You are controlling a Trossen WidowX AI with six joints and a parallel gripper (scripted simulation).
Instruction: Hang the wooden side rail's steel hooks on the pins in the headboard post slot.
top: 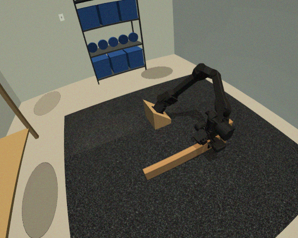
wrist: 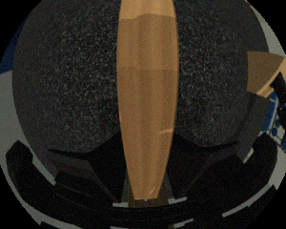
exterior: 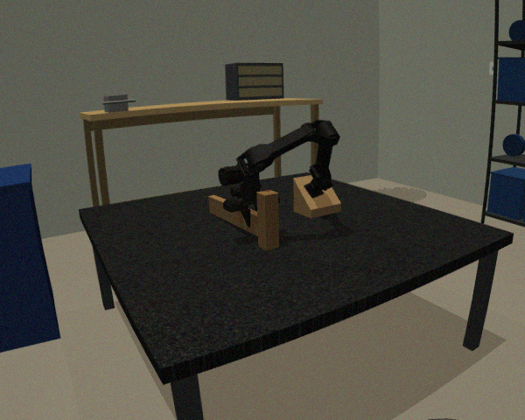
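My gripper tip is 1 cm short of the headboard post, 10 cm to the right of it and 4 cm below it.
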